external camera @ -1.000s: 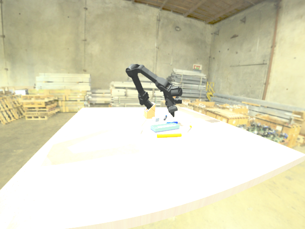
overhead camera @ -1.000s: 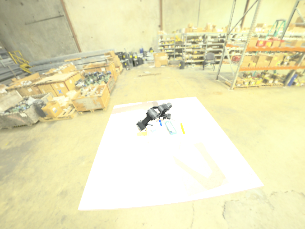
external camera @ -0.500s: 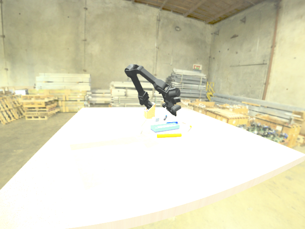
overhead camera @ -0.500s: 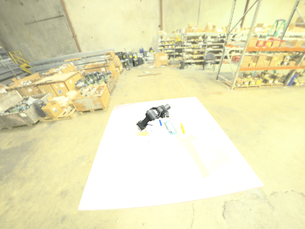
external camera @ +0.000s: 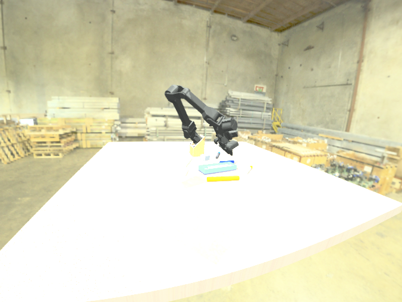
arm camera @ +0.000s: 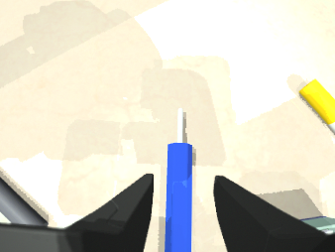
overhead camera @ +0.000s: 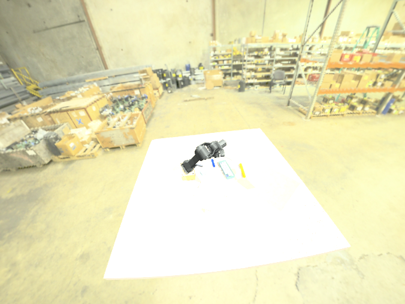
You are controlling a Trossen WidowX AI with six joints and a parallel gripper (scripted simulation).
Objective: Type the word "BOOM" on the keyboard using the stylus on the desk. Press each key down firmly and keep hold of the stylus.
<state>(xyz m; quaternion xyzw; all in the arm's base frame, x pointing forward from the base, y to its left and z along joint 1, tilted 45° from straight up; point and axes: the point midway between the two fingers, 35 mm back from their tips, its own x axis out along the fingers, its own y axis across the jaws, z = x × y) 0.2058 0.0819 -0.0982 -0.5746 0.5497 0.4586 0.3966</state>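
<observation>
Now: the blue stylus 1 cm to the left of my gripper tip and 4 cm below it. The rest, counted from my gripper tip: thin white tip: 5 cm to the left, 4 cm below; then yellow-and-white pen: 13 cm ahead, 5 cm to the left, 4 cm below; then yellow marker: 23 cm ahead, 14 cm to the right, 4 cm below.
</observation>
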